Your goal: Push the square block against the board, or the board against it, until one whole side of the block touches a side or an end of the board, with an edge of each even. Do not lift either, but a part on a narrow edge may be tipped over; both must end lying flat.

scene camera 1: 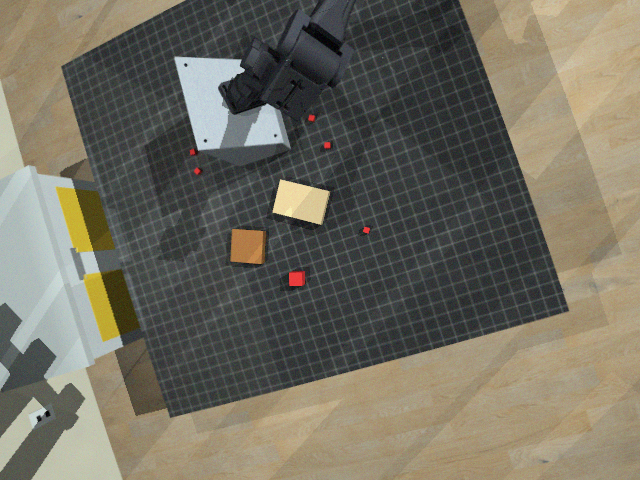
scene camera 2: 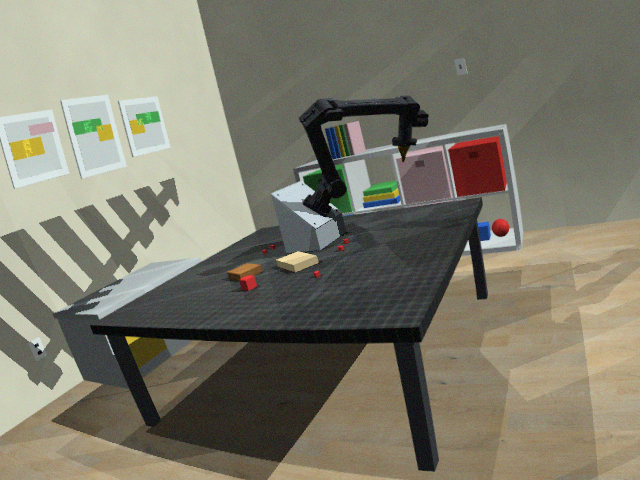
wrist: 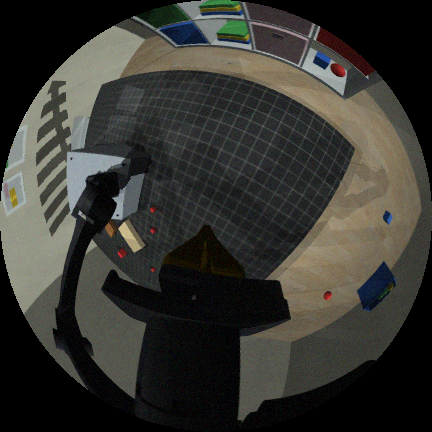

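Pixels of known places: gripper, fingertip midpoint: [scene camera 2: 403, 162] [wrist: 205, 229]; arm's base at its link origin: [scene camera 1: 243, 95] [scene camera 2: 316, 206] [wrist: 102, 184].
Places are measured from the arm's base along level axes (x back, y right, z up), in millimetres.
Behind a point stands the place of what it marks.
Note:
The square block [scene camera 1: 248, 246] {y 219, x -362, z -125 mm} [scene camera 2: 245, 271] {y 193, x -401, z -126 mm} [wrist: 110, 228] {y 186, x -349, z -126 mm} is orange-brown and lies flat on the table. The board [scene camera 1: 301, 201] {y 7, x -314, z -126 mm} [scene camera 2: 297, 261] {y -16, x -365, z -126 mm} [wrist: 131, 236] {y -14, x -291, z -126 mm} is cream, oblong and lies flat. In scene camera 1 the block is below and left of the board. They are apart, with a small gap between the block's upper right corner and the board's lower left corner, and their sides are turned slightly differently. My gripper [scene camera 2: 403, 158] {y -401, x 93, z 110 mm} [wrist: 205, 229] {y -401, x 93, z 110 mm} is shut with nothing between its fingers. It points down, high above the table and far from both parts; its fingers do not show in scene camera 1.
A red cube [scene camera 1: 296, 279] {y 122, x -517, z -115 mm} [scene camera 2: 248, 283] {y 111, x -534, z -131 mm} [wrist: 122, 253] {y 106, x -503, z -129 mm} stands near the block. A tiny red cube [scene camera 1: 366, 229] {y -129, x -475, z -140 mm} [scene camera 2: 317, 274] {y -132, x -483, z -146 mm} lies right of the board; several more lie near the white arm base [scene camera 1: 206, 116] {y 93, x -40, z 84 mm} [scene camera 2: 292, 222] {y 71, x -132, z -23 mm} [wrist: 77, 175] {y 70, x 38, z 75 mm}. All are on the dark gridded table [scene camera 1: 413, 289] {y -174, x -693, z -155 mm} [scene camera 2: 351, 304] {y -324, x -751, z -155 mm}.

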